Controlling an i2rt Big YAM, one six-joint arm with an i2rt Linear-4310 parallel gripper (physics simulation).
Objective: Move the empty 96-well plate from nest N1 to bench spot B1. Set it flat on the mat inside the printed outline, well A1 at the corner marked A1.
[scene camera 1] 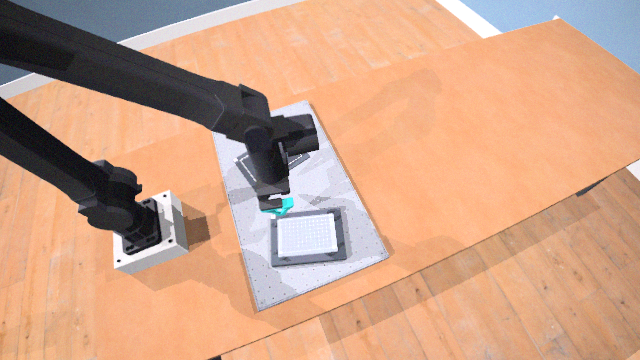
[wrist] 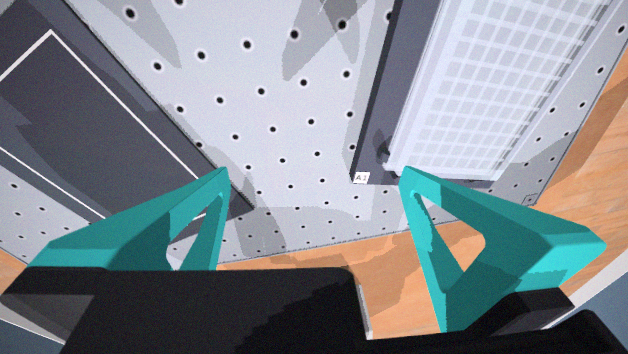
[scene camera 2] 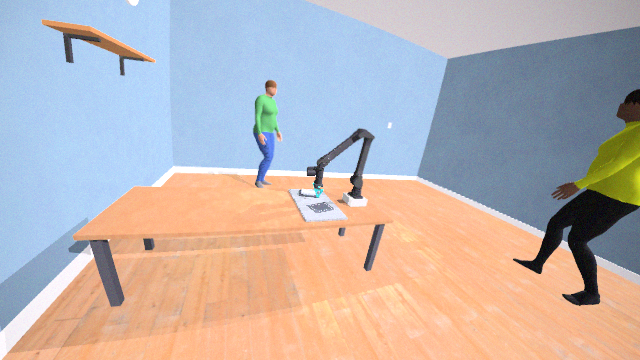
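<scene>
The white 96-well plate sits flat in the dark grey nest N1. The nest's A1 label is at its corner nearest the gripper. The dark mat of bench spot B1 has a white printed outline; the arm hides much of it in scene camera 1, and its A1 mark cannot be made out. My gripper is open and empty, low over the board between mat and nest. In the wrist view its right fingertip overlaps the nest's labelled end.
The perforated grey board carries nest and mat on the wooden table. The arm's white base block stands beside the board. Two people are in the room, away from the board.
</scene>
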